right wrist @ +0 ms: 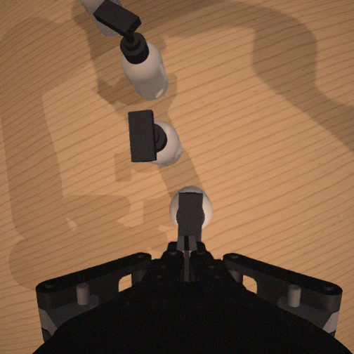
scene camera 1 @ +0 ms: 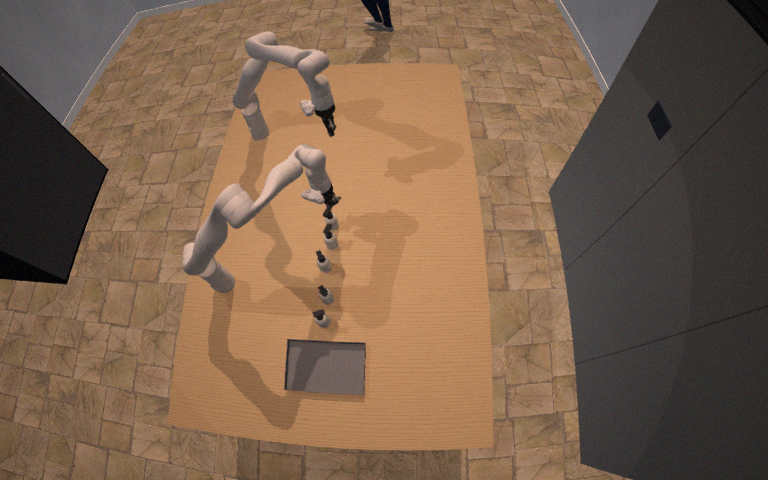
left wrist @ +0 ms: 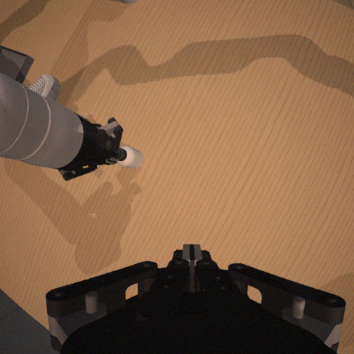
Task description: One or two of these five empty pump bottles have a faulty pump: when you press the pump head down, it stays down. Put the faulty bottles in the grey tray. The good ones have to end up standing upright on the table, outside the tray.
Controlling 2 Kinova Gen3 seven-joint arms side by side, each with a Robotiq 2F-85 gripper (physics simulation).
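Seen in the pictures: left gripper, fingertip midpoint: [scene camera 1: 331, 135]; right gripper, fingertip midpoint: [scene camera 1: 330, 206]; left arm's base, link origin: [scene camera 1: 261, 133]; right arm's base, link origin: [scene camera 1: 225, 282].
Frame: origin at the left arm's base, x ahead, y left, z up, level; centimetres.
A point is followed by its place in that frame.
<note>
Five white pump bottles with dark heads stand upright in a row. The uppermost bottle [scene camera 1: 332, 222] @(x 16.3, y -71.2, z 7.1 cm) [left wrist: 133, 158] [right wrist: 175, 212] is beneath my right gripper [scene camera 1: 329, 204] @(x 17.7, y -67.9, z 13.6 cm) [right wrist: 187, 243], which is shut and empty. Its fingertips are at the pump head; contact is unclear. The second bottle [scene camera 1: 331, 242] @(x 12.7, y -79.3, z 7.1 cm) [right wrist: 171, 146], third bottle [scene camera 1: 324, 264] @(x 6.8, y -87.1, z 7.7 cm) [right wrist: 148, 77], fourth bottle [scene camera 1: 326, 296] @(x 2.8, y -99.4, z 7.9 cm) and lowest bottle [scene camera 1: 322, 320] @(x -2.0, y -107.5, z 8.1 cm) follow toward the grey tray [scene camera 1: 339, 373] @(x -4.9, y -127.0, z 0.2 cm). No bottle lies in the tray. My left gripper [scene camera 1: 331, 134] @(x 27.9, y -50.6, z 33.7 cm) [left wrist: 190, 255] is shut and empty, above the table, away from the bottles.
The wooden table [scene camera 1: 424, 350] @(x 27.8, y -132.1, z 0.0 cm) carries both arms at its left side. The right arm's wrist [left wrist: 45, 130] shows at the left of the left wrist view. Tall dark cabinets [scene camera 1: 651, 254] stand right of the table, and a black block [scene camera 1: 45, 198] stands left. A person's legs [scene camera 1: 380, 12] show beyond the table's top edge.
</note>
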